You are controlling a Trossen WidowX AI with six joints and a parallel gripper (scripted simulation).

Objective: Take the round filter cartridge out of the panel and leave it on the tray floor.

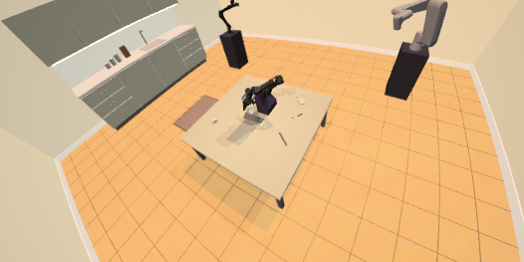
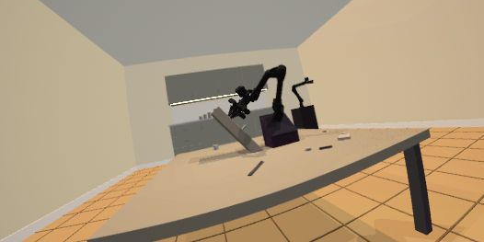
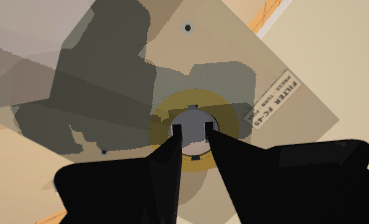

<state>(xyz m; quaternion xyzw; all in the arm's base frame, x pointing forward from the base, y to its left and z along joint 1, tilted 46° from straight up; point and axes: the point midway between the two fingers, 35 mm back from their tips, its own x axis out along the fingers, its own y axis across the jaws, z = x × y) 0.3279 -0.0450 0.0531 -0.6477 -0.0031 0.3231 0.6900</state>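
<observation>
Now: gripper tip 2 cm short of the round filter cartridge and 1 cm above it. Round my gripper tip: white cylinder (12 cm ahead, 42 cm to the right, 23 cm below); then service panel (3 cm behind, 9 cm below); then tray (41 cm behind, 29 cm to the right, 24 cm below).
</observation>
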